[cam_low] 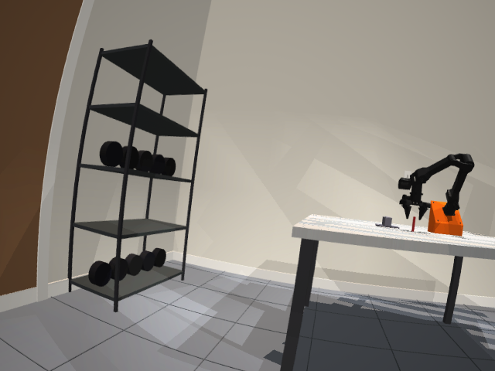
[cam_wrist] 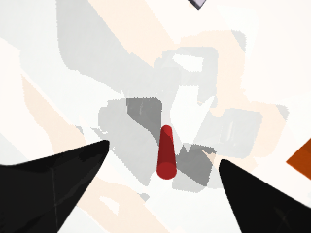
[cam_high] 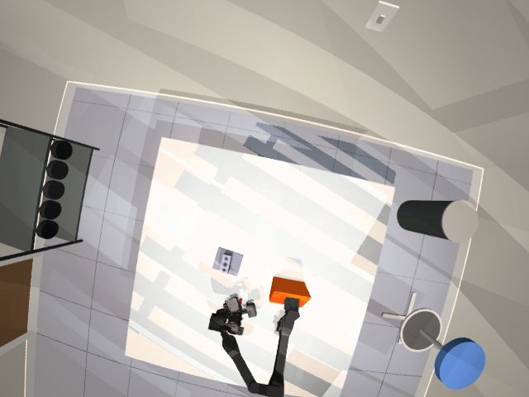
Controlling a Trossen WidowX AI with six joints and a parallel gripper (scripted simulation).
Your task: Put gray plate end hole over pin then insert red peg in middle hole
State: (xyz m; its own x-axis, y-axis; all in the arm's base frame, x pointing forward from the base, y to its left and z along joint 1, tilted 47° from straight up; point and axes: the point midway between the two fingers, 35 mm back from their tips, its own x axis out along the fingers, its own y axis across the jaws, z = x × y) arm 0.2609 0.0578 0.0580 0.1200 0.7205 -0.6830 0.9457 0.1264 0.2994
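Now: gripper tip 20 mm above the red peg. The rest, counted from my gripper tip: darker base 80 mm ahead, 180 mm to the right, 60 mm below; gray plate 80 mm ahead, 200 mm to the right, 20 mm below.
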